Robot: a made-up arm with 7 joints.
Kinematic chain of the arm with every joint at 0, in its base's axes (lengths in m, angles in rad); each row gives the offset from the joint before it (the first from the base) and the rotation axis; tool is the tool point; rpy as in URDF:
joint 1: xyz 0 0 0.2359 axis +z
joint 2: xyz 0 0 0 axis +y
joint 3: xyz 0 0 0.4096 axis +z
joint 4: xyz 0.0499 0 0 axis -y
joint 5: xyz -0.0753 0 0.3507 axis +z
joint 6: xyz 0 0 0 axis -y
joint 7: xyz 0.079 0 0 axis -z
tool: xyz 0 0 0 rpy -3.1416 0 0
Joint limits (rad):
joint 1: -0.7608..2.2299
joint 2: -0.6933..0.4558
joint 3: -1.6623..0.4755
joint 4: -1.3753..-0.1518
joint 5: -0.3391..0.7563
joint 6: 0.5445..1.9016
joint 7: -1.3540..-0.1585
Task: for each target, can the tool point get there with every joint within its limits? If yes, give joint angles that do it. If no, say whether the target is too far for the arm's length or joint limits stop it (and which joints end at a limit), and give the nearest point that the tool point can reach.
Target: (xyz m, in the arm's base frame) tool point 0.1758 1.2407 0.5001
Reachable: no: too far | nearest point 0.0929 0.6555 0.5567 | short by 0.594 m
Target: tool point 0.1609 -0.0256 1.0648
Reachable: yes | joints 0.8475 -0.0288 -0.9092 -0.4596 0.6417 1.5034 -0.2865
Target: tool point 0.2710 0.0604 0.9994
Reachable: yes | joints 0.5960 -0.0264 -0.3472 -0.7216 -0.0431 1.1629 -1.0404
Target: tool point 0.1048 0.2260 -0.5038
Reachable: no: joint limits stop it (at a limit: joint 2, joint 4, joint 6) | nearest point 0.2547 0.5493 0.4884 | short by 1.054 m
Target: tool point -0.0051 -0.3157 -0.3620
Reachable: no: joint limits stop it (at a limit: joint 1, joint 2, joint 4, joint 6) | nearest point 0.2724 -0.5306 0.5092 | short by 0.939 m
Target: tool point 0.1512 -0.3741 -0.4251
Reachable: no: joint limits stop it (at a limit: joint 1, joint 2, joint 4, joint 6) | nearest point 0.3516 -0.4896 0.4949 | short by 0.949 m
